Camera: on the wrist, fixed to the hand. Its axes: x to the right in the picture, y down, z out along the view.
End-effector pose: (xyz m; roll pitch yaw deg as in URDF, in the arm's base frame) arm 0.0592 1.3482 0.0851 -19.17 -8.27 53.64
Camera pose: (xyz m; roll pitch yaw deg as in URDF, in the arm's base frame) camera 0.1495 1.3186 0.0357 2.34 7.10 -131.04
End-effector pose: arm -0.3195 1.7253 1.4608 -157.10 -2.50 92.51
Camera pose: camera -0.3516 1.7418 1.5617 141.11 6.45 -84.80
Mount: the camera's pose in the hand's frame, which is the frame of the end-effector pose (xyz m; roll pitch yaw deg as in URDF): 0.0223 -0.0678 -0.0799 -16.11 -2.60 175.99
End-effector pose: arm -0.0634 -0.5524 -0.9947 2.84 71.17 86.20
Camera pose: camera -0.0045 -0.6280 -1.0426 -5.91 -73.52 -107.57
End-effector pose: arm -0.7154 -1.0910 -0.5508 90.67 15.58 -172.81
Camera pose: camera -0.7088 -1.1715 -0.6212 -107.72 -19.54 10.00
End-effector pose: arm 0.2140 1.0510 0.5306 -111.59 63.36 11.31
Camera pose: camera 0.3145 1.0208 0.5521 96.98 -58.66 -170.51
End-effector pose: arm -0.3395 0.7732 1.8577 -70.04 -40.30 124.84
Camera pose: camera -0.2551 0.8239 1.8999 50.36 43.06 -60.38
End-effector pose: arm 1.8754 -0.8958 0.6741 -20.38 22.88 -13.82
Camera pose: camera 1.8542 -0.9847 0.6182 6.20 -23.84 161.08
